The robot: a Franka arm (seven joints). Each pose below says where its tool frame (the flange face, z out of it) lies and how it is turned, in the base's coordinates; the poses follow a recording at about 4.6 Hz.
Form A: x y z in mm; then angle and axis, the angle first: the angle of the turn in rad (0 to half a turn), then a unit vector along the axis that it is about.
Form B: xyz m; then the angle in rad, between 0 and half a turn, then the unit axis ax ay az. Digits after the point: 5 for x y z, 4 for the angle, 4 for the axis.
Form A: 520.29 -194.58 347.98 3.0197 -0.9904 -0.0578 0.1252
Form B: 0.52029 -0.19458 0.34798 3.0197 -0.9904 -0.0578 0.1252
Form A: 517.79 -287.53 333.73 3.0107 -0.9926 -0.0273 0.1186
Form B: 0.51779 -0.28753 0.33373 3.0107 -0.9926 -0.0273 0.1186
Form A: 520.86 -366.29 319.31 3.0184 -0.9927 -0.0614 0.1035
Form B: 0.52086 -0.36629 0.31931 3.0184 -0.9927 -0.0614 0.1035
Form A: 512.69 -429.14 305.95 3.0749 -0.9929 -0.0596 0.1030
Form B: 0.51269 -0.42914 0.30595 3.0749 -0.9929 -0.0596 0.1030
